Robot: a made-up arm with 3 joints. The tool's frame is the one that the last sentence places.
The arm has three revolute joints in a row. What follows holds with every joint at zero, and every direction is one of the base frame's. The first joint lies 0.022 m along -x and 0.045 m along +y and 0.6 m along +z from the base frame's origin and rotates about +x. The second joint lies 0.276 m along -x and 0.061 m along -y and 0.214 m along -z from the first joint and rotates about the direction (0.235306, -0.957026, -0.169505). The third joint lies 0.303 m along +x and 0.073 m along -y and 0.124 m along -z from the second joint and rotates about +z. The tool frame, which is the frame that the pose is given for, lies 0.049 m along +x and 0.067 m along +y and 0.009 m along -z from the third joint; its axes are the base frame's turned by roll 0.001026, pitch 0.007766 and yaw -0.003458 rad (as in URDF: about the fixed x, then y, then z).
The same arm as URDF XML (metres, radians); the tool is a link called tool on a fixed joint. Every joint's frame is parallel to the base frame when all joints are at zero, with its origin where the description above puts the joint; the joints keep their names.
<robot name="arm">
  <joint name="joint 1" type="continuous">
    <parent link="base_link"/>
    <child link="link1"/>
    <origin xyz="-0.022 0.045 0.6" rpy="0 0 0"/>
    <axis xyz="1 0 0"/>
  </joint>
  <joint name="joint 2" type="continuous">
    <parent link="link1"/>
    <child link="link2"/>
    <origin xyz="-0.276 -0.061 -0.214" rpy="0 0 0"/>
    <axis xyz="0.235306 -0.957026 -0.169505"/>
  </joint>
  <joint name="joint 3" type="continuous">
    <parent link="link2"/>
    <child link="link3"/>
    <origin xyz="0.303 -0.073 -0.124" rpy="0 0 0"/>
    <axis xyz="0 0 1"/>
  </joint>
  <joint name="tool_joint" type="fixed">
    <parent link="link3"/>
    <child link="tool"/>
    <origin xyz="0.049 0.067 -0.009" rpy="0.001 0.0078 -0.0035"/>
  </joint>
  <link name="base_link"/>
  <link name="link1"/>
  <link name="link2"/>
  <link name="link3"/>
  <link name="tool"/>
</robot>

